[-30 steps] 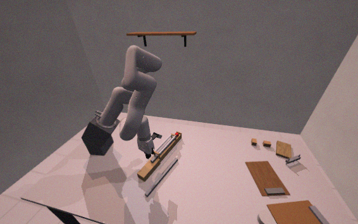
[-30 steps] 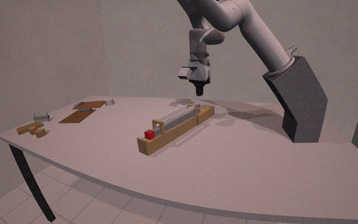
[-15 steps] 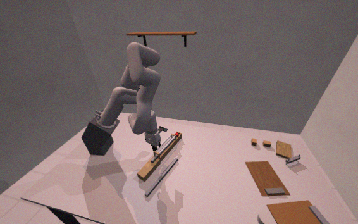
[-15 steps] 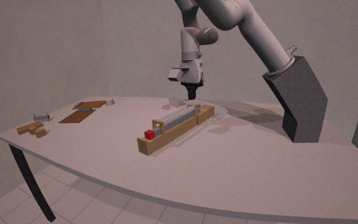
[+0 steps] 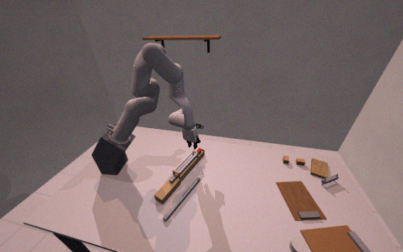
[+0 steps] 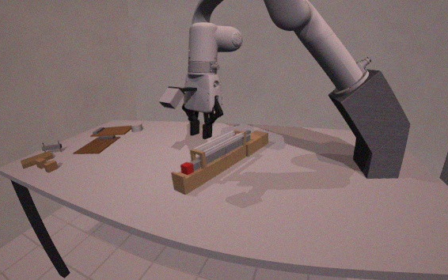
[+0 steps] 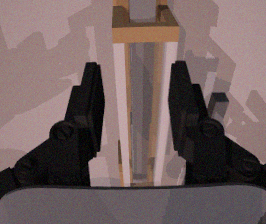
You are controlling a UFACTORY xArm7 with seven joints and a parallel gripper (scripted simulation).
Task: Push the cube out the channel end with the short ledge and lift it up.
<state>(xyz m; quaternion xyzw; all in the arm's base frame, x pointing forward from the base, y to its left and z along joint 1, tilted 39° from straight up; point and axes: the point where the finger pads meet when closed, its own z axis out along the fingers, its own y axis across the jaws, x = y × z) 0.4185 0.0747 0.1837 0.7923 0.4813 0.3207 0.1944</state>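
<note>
Now: the red cube 4 cm ahead of my hand, 4 cm to the left of it and 10 cm below it. The rest, counted from my hand: channel (4 cm behind, 9 cm to the right, 10 cm below); then grey clamp-like piece (85 cm ahead, 17 cm to the right, 12 cm below); then long grey bar (3 cm behind, 29 cm to the right, 14 cm below).
</note>
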